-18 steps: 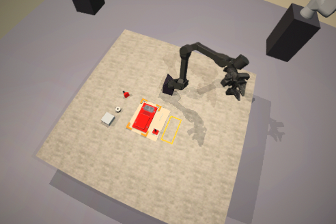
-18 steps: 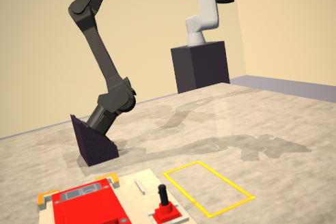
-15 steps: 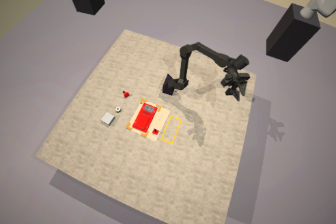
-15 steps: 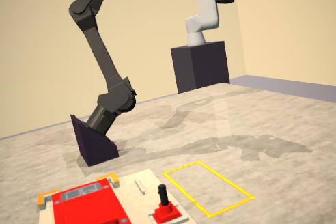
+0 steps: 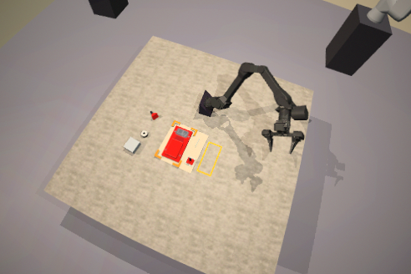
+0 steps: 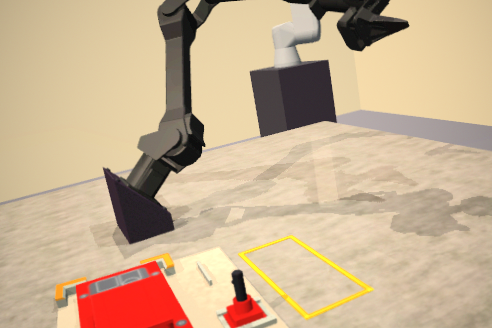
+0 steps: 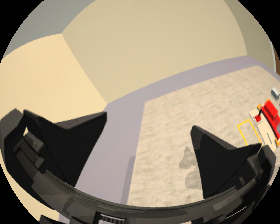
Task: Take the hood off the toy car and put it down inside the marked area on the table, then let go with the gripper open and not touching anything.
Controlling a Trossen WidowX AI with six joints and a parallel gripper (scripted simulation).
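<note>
The red hood is 51 cm to the right of my gripper tip, 25 cm below it and 6 cm ahead of it.
</note>
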